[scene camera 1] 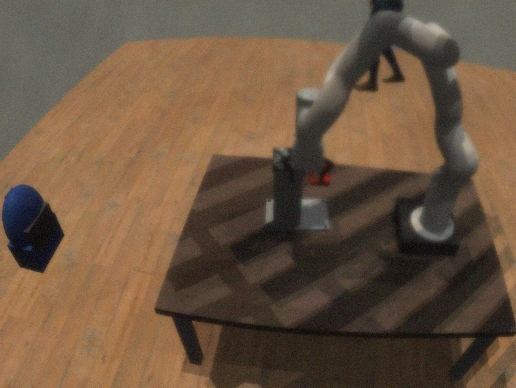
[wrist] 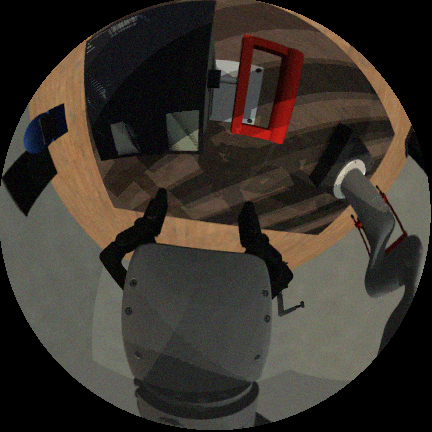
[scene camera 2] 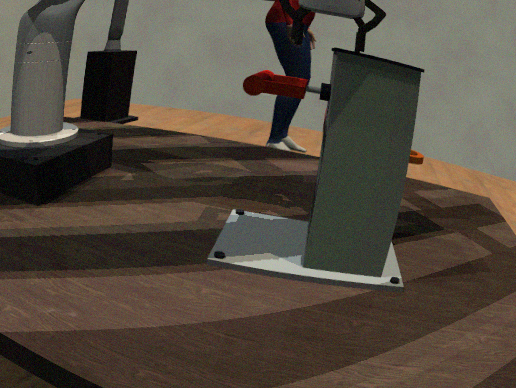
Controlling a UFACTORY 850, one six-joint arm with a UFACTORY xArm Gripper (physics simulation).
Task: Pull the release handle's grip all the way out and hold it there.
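The release handle's red frame-shaped grip sticks out sideways from the upper part of a tall grey-green housing. A short grey rod joins it to a black collar. My gripper is open and empty. It stands above the grip's level, near the housing's top. In the wrist view the grip lies beyond the fingertips, up and to the right, not between them. In scene camera 2 the housing's top edge hides one fingertip.
The housing stands on a pale base plate on the dark wooden table. My arm's black base block is at the table's other side. An orange part shows behind the housing.
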